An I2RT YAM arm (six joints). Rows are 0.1 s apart.
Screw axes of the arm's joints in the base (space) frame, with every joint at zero. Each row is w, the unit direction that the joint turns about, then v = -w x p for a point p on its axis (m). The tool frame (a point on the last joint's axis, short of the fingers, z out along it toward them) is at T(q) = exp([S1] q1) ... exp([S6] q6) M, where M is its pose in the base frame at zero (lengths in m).
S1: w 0 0 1 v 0 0 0
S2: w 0 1 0 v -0.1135 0 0.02
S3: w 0 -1 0 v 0.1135 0 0.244
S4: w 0 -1 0 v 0.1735 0 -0.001
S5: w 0 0 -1 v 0 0.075 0
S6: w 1 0 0 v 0 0.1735 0
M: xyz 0.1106 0 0.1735 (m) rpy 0 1.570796 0 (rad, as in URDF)
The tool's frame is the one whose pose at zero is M.
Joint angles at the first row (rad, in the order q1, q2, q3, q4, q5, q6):
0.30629 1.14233 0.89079 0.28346 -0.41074 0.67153
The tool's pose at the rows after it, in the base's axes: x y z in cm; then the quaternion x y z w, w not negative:
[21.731 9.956 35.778 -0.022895 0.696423 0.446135 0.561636]
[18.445 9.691 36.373 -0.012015 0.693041 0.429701 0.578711]
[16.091 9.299 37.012 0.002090 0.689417 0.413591 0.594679]
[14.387 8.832 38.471 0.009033 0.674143 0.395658 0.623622]
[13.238 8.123 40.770 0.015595 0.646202 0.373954 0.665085]
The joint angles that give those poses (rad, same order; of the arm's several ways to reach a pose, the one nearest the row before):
0.38253 1.00920 0.83863 0.20109 -0.32148 0.64807
0.44859 0.87585 0.80742 0.10840 -0.20728 0.62959
0.50497 0.78264 0.80321 0.02910 -0.09957 0.61566
0.55020 0.72586 0.83365 -0.01677 -0.00177 0.57893
0.56854 0.70139 0.89402 -0.02700 0.07936 0.52309

